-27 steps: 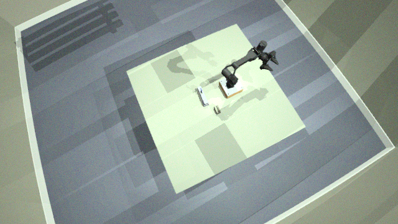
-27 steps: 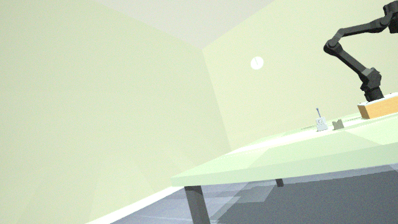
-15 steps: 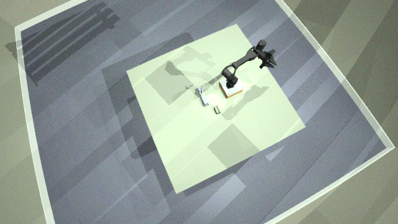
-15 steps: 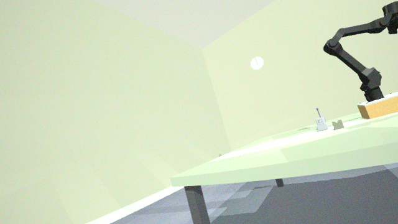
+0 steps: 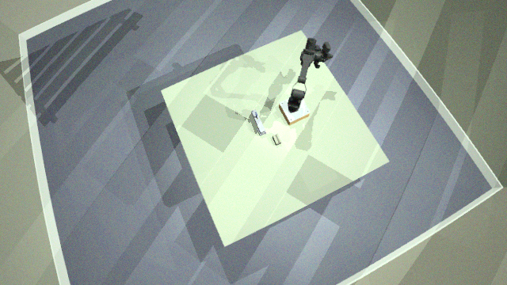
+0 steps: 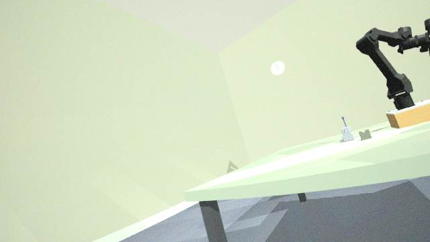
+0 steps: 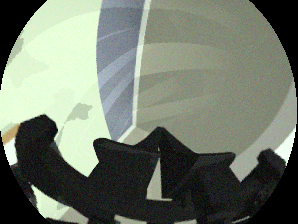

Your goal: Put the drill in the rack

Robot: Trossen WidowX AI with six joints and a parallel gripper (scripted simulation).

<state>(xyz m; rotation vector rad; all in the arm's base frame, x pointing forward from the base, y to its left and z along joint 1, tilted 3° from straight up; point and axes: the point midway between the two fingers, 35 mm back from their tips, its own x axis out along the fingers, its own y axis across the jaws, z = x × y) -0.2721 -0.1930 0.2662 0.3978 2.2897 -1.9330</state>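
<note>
The blue key is 58 cm ahead of my gripper tip, 25 cm below it and 17 cm to the left of it. From my gripper tip the other things lie so: grey rack 48 cm ahead, 36 cm to the left, 33 cm below; drill fixture 57 cm ahead, 31 cm below, 20 cm to the left; drill 57 cm ahead, 30 cm below, 22 cm to the left.
</note>
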